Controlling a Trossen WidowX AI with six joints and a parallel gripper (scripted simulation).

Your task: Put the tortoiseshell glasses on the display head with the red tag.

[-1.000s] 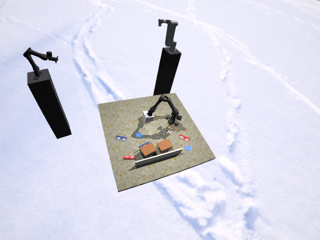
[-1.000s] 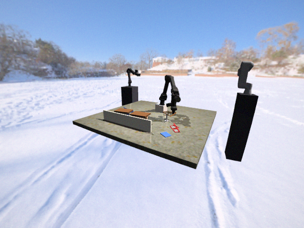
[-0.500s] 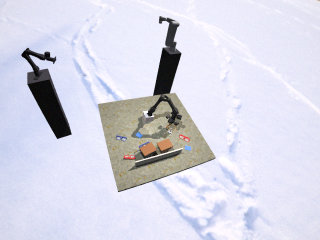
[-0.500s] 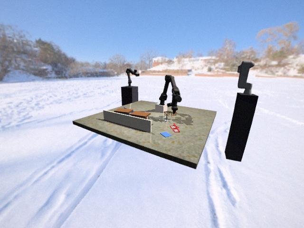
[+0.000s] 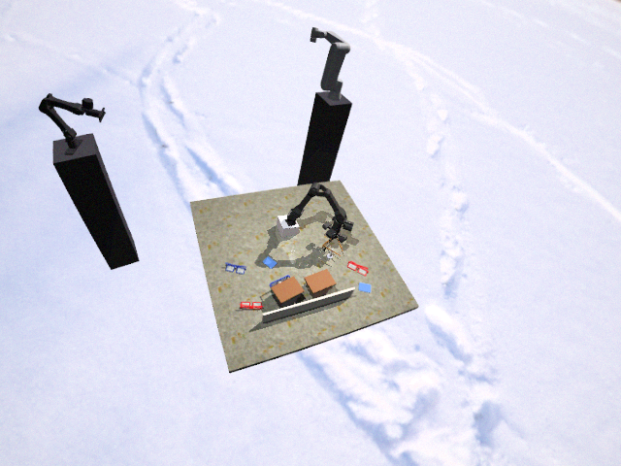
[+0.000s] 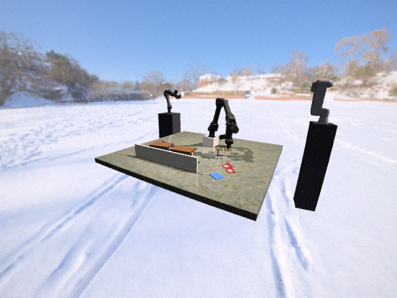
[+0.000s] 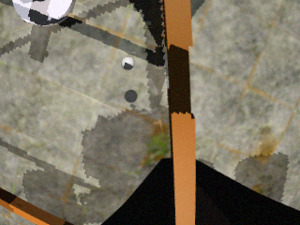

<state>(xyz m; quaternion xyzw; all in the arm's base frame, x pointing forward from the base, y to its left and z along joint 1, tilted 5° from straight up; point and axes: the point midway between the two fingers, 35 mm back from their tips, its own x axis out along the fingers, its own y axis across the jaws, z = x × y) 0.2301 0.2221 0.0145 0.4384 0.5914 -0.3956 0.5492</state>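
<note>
Now: gripper tip 90 mm short of the white post, 60 mm to the left of it and 40 mm above it. Round my gripper tip: low white wall (400 mm to the right, 380 mm ahead).
</note>
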